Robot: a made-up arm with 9 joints.
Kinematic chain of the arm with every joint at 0, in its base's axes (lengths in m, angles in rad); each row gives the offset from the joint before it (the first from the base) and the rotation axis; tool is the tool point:
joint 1: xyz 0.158 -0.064 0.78 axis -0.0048 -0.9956 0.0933
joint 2: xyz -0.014 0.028 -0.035 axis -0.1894 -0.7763 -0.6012
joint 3: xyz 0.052 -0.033 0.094 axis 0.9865 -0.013 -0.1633
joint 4: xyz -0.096 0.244 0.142 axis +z
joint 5: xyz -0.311 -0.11 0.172 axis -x
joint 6: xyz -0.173 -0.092 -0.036 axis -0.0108 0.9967 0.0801
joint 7: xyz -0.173 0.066 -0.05 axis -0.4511 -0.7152 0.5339
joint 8: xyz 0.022 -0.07 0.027 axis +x
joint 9: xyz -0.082 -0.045 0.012 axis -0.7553 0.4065 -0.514
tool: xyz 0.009 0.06 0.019
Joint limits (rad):
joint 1: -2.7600..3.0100
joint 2: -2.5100..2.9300
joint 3: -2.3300..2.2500
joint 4: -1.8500..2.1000
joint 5: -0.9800..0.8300
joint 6: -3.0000..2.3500
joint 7: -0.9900..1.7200
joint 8: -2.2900..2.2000
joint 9: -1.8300..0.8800
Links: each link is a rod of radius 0.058 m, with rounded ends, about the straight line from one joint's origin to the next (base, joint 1, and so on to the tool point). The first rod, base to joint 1, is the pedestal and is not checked.
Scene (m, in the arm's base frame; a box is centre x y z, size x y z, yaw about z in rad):
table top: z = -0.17
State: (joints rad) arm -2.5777 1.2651 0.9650 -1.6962 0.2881 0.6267 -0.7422 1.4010 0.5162
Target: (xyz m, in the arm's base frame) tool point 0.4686 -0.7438 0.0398
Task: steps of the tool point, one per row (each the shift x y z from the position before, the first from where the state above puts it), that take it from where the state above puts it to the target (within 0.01 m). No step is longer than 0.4 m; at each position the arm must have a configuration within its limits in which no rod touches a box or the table.
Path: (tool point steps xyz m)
1: 0.1136 -0.2799 -0.1067
2: -0.0023 -0.3098 -0.1397
3: -0.1266 -0.3029 -0.1354
4: -0.2372 -0.2610 -0.0932
5: -0.3139 -0.1920 -0.0198

